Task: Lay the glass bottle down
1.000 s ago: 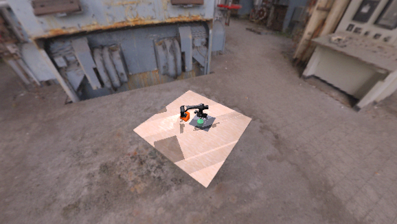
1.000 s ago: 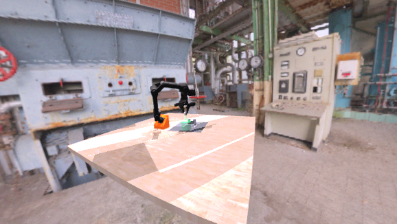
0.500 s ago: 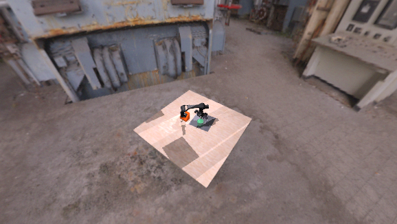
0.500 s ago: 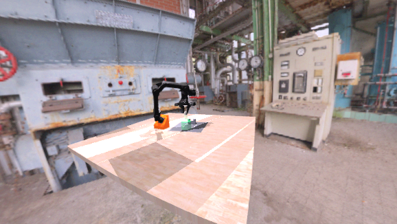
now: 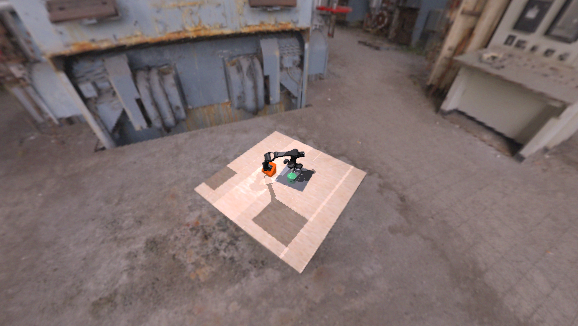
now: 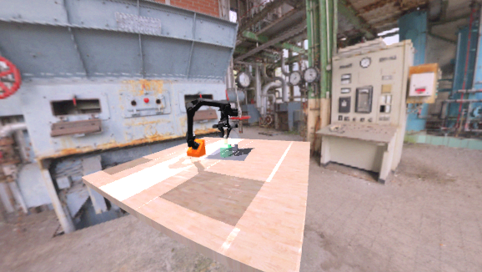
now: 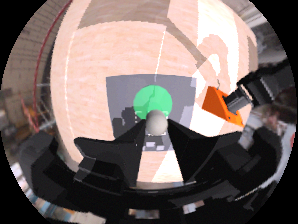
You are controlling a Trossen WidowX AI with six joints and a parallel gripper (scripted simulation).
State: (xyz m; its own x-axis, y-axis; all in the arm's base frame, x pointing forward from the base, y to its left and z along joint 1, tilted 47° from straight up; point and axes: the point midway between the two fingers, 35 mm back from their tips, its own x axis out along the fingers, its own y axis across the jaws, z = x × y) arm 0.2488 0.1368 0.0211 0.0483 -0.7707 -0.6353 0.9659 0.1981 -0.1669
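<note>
Right now my gripper tip is 15 cm above the grey mat, 7 cm to the right of it and 2 cm past it. From my gripper tip the other things lie so: green glass bottle (5 cm below).
</note>
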